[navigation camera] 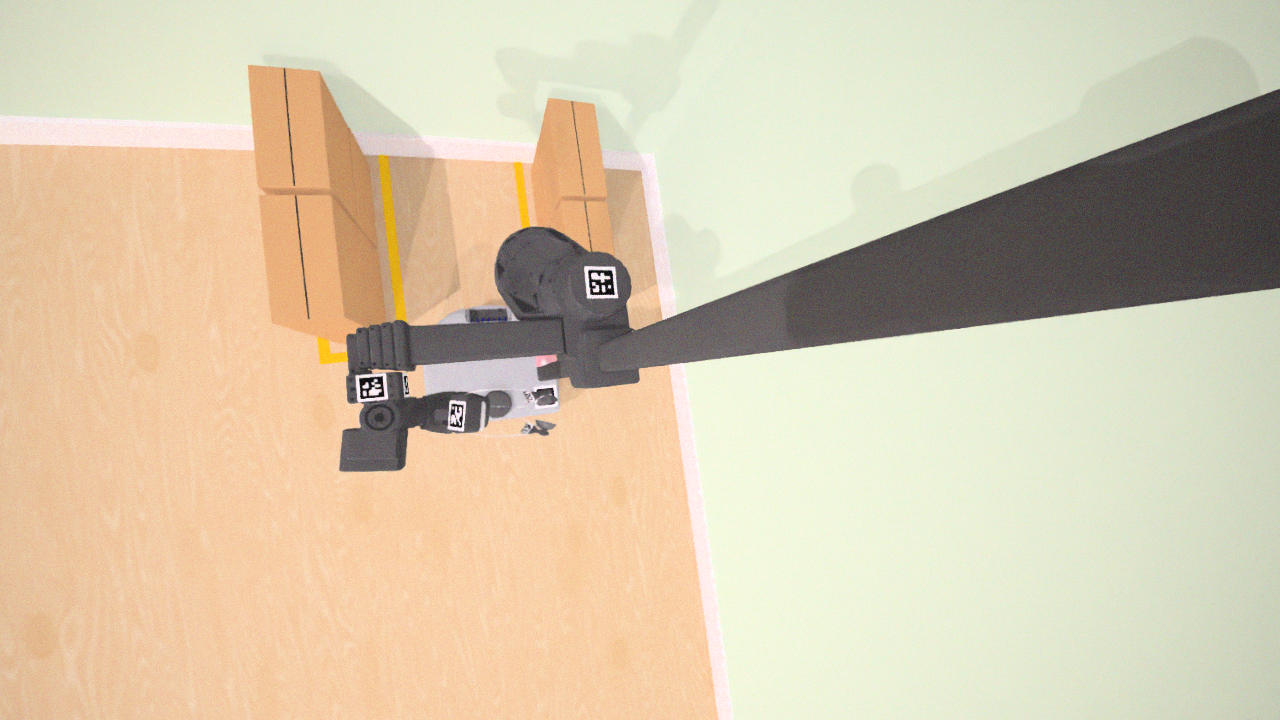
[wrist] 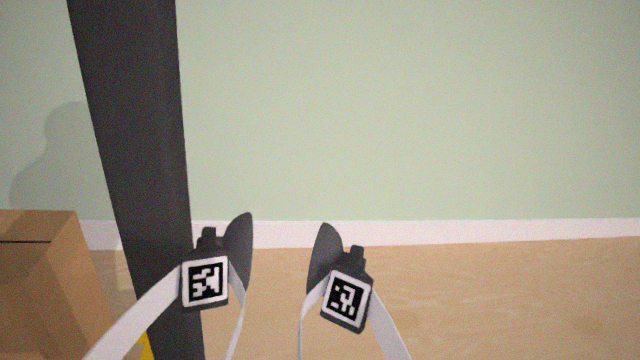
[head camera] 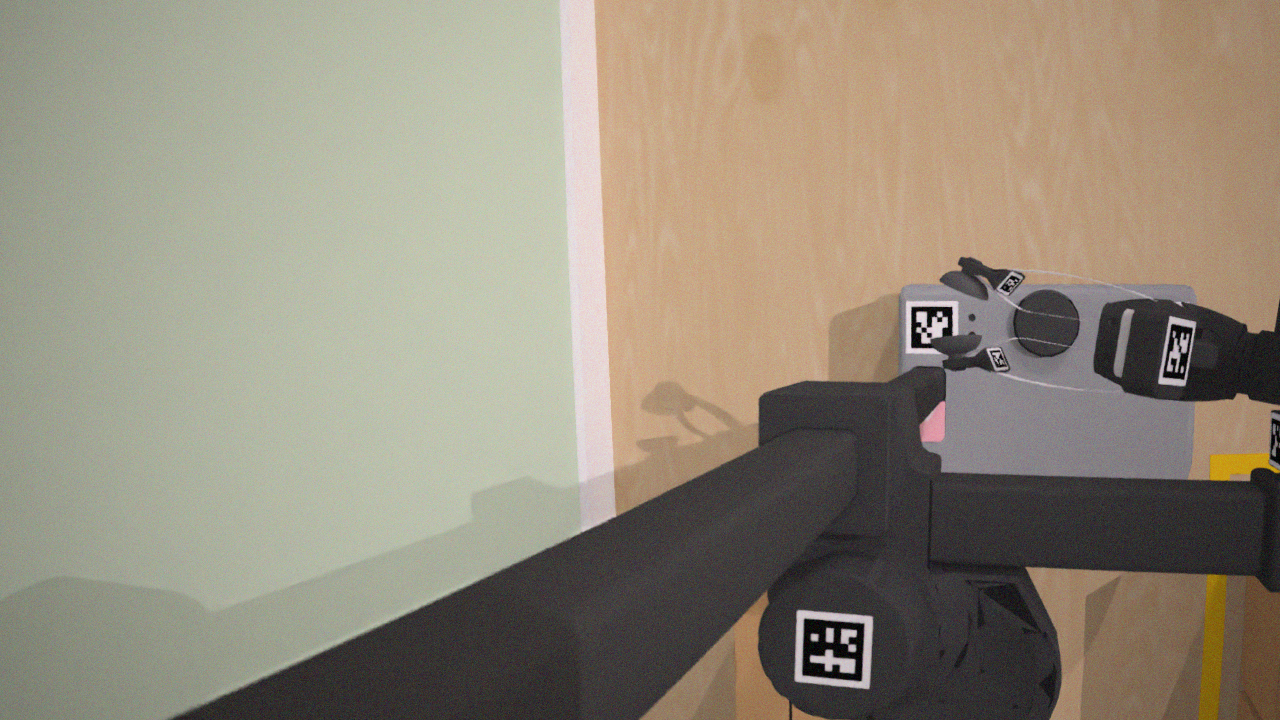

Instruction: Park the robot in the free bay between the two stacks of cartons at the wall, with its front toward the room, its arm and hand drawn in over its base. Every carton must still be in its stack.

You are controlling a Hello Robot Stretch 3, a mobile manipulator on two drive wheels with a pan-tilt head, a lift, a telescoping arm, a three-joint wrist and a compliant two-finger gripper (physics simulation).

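Places are measured from the robot's base along level axes (x ahead, y left, z up), in millimetres.
Pixels of known places: gripper, between the fingertips: [navigation camera: 555, 412] [wrist: 284, 242] [head camera: 937, 310]; robot's base, origin of its link: [navigation camera: 495, 400] [head camera: 1042, 325].
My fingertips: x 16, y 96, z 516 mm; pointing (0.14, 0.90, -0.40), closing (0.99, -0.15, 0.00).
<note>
For each thing: its top centre in the pictures, then the offset to it from my fingertips. "pt": a spot on its surface instead.
- right carton stack, centre of its top: [navigation camera: 578, 147] dy +141, dx -634, dz -156 mm
- carton, a spot on its surface: [wrist: 30, 290] pt dy +98, dx -244, dz -170 mm
In the navigation view the left carton stack [navigation camera: 299, 241] and right carton stack [navigation camera: 563, 152] stand at the wall, each with its cartons together. Yellow lines [navigation camera: 391, 232] [head camera: 1211, 644] mark the bay between them. My grey base [navigation camera: 465, 371] [head camera: 1074, 438] is at the bay's mouth, below the stacks in the navigation view. My arm [navigation camera: 487, 342] [head camera: 1092, 523] is drawn in; its end appears close to the left stack's front corner. The wrist is folded back, and my gripper [head camera: 962, 313] [navigation camera: 542, 412] [wrist: 284, 242] hangs over the base's edge, open and empty.
A side wall [navigation camera: 895, 537] [head camera: 268, 268] [wrist: 400, 110] with a white skirting [navigation camera: 693, 501] [head camera: 586, 268] [wrist: 450, 232] runs beside the robot. The mast [navigation camera: 984, 241] [wrist: 145, 125] blocks part of the views. A carton [wrist: 30, 290] shows at the wrist view's left.
</note>
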